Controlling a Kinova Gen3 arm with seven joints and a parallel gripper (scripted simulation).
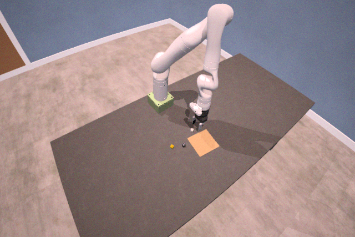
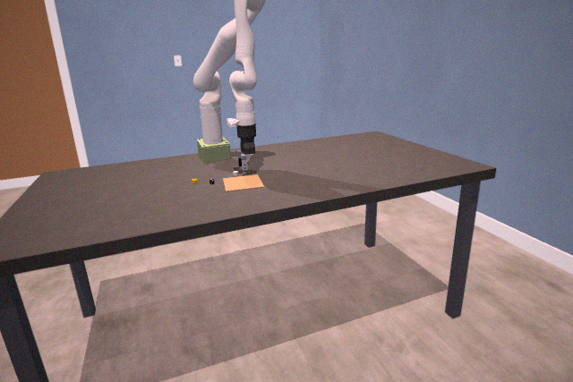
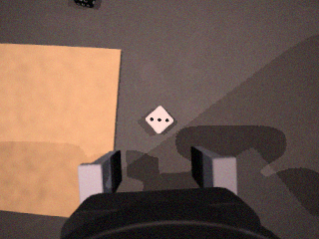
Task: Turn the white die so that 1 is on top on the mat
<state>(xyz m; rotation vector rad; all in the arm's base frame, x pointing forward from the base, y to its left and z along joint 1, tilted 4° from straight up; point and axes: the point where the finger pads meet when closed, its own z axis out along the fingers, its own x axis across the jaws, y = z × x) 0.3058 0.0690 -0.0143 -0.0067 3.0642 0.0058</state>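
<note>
My hand is 30 mm to the left of the white die and 40 mm above it. The rest, counted from my hand: orange mat (100 mm ahead, 30 mm to the right, 40 mm below); black die (50 mm ahead, 140 mm to the right, 40 mm below); yellow die (20 mm ahead, 200 mm to the right, 40 mm below).
</note>
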